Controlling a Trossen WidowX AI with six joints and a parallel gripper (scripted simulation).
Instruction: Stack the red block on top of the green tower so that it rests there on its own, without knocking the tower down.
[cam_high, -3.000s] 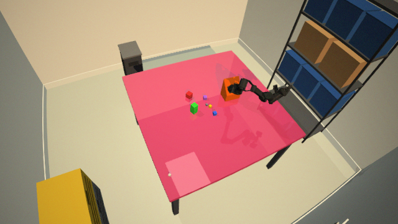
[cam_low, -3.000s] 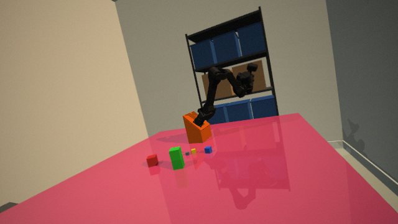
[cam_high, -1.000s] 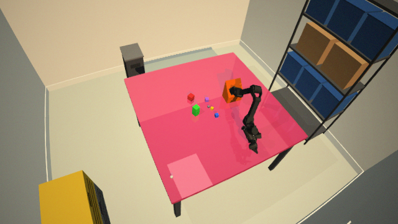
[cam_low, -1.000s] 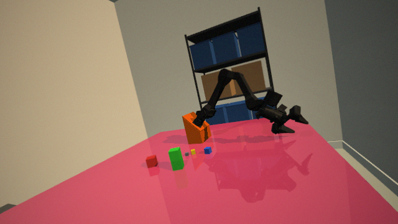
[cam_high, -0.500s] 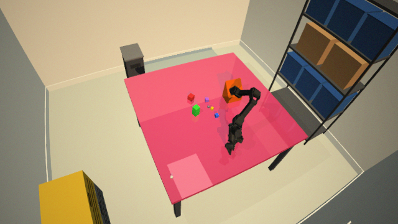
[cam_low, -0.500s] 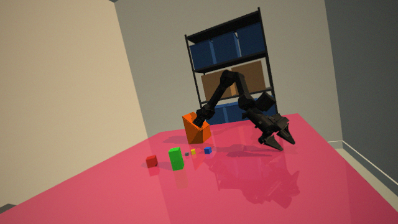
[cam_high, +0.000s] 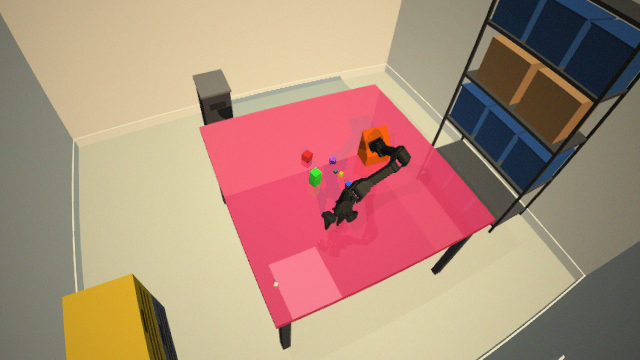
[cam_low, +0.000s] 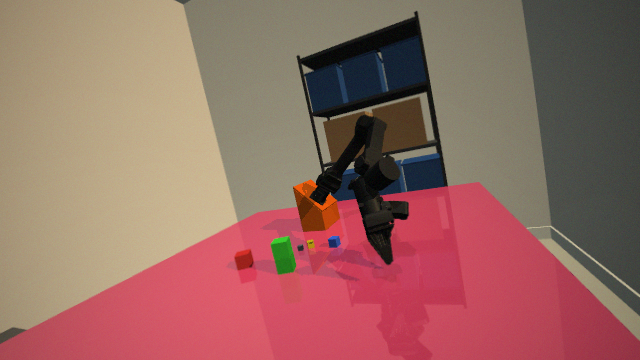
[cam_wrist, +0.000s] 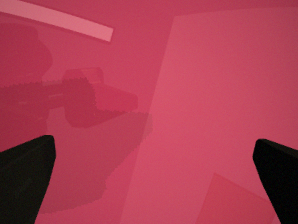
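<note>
My gripper tip is 14 cm past the red block, 47 cm to the left of it and 1 cm above it. Round my gripper tip: yellow block (24 cm behind, 27 cm to the right, 2 cm below); blue block (23 cm behind, 19 cm to the right, 2 cm below); grey block (22 cm behind, 30 cm to the right, 3 cm below).
</note>
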